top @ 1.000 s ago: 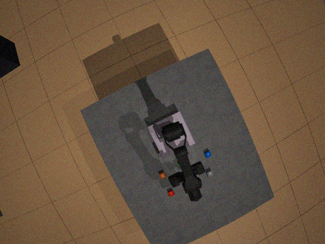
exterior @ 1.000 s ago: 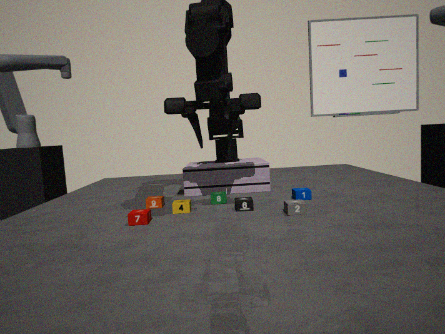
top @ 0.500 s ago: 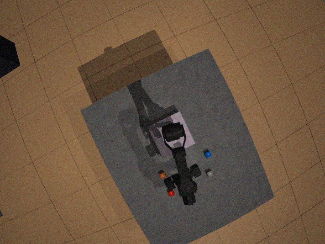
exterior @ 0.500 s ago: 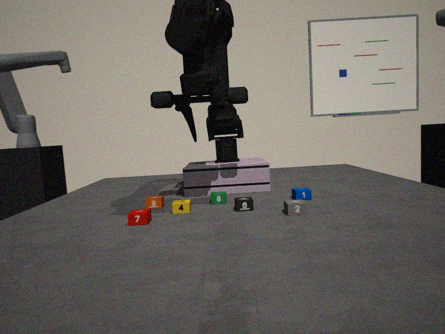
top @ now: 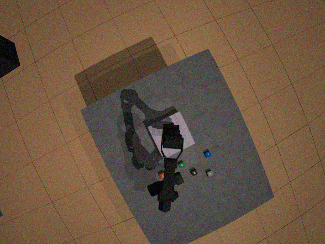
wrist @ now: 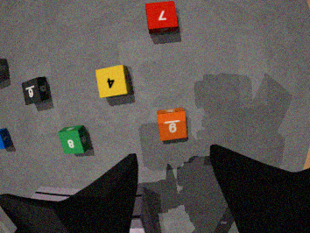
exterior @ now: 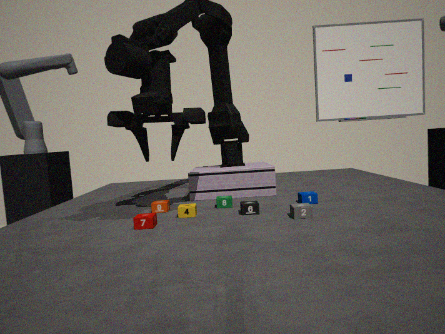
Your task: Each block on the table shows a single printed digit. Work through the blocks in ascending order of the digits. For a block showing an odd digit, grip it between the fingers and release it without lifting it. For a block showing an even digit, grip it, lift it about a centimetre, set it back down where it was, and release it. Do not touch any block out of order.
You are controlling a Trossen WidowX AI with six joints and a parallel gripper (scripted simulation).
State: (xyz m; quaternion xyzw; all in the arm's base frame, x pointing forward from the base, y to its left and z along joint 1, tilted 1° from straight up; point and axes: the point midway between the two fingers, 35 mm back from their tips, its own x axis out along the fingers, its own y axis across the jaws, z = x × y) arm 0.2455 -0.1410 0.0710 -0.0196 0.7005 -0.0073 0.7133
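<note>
The orange 9 block lies 90 mm below my gripper tip, 10 mm to the right of it and 10 mm behind it. Also, from my gripper tip: red 7 block (120 mm ahead, 90 mm below, 10 mm to the right); then yellow 4 block (90 mm below, 50 mm to the left, 50 mm ahead); then green 8 block (120 mm to the left, 90 mm below, 20 mm behind).
</note>
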